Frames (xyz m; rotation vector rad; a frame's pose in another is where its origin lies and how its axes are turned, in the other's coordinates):
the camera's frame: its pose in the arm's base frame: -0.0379 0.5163 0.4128 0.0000 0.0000 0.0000
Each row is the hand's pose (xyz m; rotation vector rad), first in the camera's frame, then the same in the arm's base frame.
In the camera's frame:
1: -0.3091 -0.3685 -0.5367 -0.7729 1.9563 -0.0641
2: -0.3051 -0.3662 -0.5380 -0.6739 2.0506 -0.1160
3: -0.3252 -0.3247 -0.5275 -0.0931 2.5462 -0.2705
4: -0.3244 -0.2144 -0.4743 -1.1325 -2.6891 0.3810
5: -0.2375 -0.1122 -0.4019 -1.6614 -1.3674 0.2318
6: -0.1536 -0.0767 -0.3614 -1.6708 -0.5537 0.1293
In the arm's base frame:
1: -0.3470 0.1478 -0.1239 -0.7729 1.9563 -0.0641
2: -0.3430 0.1501 -0.1252 -0.6739 2.0506 -0.1160
3: -0.3631 0.1916 -0.1147 -0.0931 2.5462 -0.2705
4: -0.3623 0.3019 -0.0615 -1.1325 -2.6891 0.3810
5: -0.2754 0.4041 0.0109 -1.6614 -1.3674 0.2318
6: -0.1915 0.4396 0.0514 -1.6708 -0.5537 0.1293

